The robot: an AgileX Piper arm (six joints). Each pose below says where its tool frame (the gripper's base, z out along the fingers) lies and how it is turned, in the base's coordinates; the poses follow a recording.
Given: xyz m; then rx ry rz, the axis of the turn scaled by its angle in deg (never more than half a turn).
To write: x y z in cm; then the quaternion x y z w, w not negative. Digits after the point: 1 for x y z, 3 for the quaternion.
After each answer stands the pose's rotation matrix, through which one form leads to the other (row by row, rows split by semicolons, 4 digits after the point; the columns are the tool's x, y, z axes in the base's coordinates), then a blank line. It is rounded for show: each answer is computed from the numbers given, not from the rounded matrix.
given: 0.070 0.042 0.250 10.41 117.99 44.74
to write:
7.0 4.2 25.0 0.073 0.833 0.316 0.449
-0.5857 -0.1613 0.7943; 0.4059 0.7899 0.4597; -0.7016 0.5917 -0.3971

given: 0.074 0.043 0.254 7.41 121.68 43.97
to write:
7.4 4.3 25.4 0.052 0.850 0.307 0.426
-0.6320 -0.1736 0.7553; 0.3494 0.8062 0.4776; -0.6918 0.5657 -0.4488

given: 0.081 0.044 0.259 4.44 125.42 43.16
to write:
8.1 4.4 25.9 0.031 0.866 0.298 0.401
-0.6764 -0.1859 0.7126; 0.2920 0.8206 0.4912; -0.6761 0.5404 -0.5008

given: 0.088 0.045 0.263 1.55 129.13 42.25
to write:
8.8 4.5 26.3 0.011 0.881 0.288 0.376
-0.7176 -0.1979 0.6678; 0.2351 0.8337 0.4997; -0.6556 0.5156 -0.5517

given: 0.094 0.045 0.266 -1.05 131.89 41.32
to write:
9.4 4.5 26.6 -0.007 0.891 0.279 0.357
-0.7456 -0.2119 0.6319; 0.1865 0.8439 0.5030; -0.6398 0.4929 -0.5896

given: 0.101 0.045 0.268 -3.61 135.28 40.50
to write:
10.1 4.5 26.8 -0.024 0.903 0.270 0.332
-0.7788 -0.2230 0.5863; 0.1359 0.8525 0.5047; -0.6124 0.4727 -0.6337

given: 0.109 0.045 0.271 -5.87 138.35 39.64
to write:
10.9 4.5 27.1 -0.039 0.914 0.262 0.309
-0.8064 -0.2324 0.5438; 0.0908 0.8600 0.5022; -0.5844 0.4544 -0.6723

